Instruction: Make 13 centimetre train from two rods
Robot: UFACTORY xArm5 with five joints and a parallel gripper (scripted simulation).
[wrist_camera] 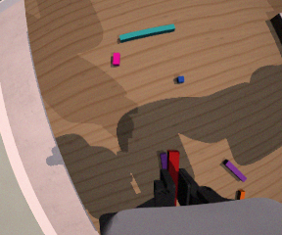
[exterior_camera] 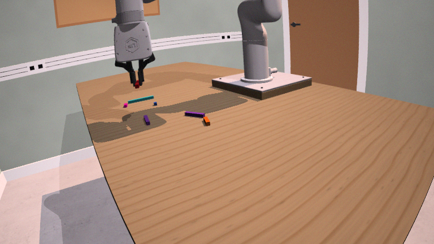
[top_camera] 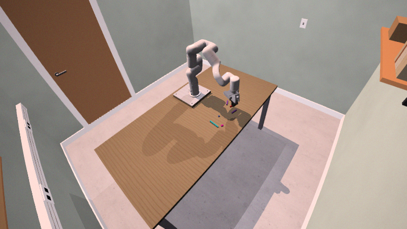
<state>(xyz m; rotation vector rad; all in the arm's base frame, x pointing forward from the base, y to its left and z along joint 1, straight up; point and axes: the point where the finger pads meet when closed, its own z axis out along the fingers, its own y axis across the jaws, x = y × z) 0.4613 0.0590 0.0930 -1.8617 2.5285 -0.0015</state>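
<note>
My hand is 140 mm to the right of the orange rod, 130 mm past it and 120 mm above it. From my hand the other things lie so: magenta rod: 180 mm to the right, 120 mm below, 20 mm ahead; blue rod: 120 mm to the right, 120 mm below, 70 mm behind; red rod: 20 mm below.
</note>
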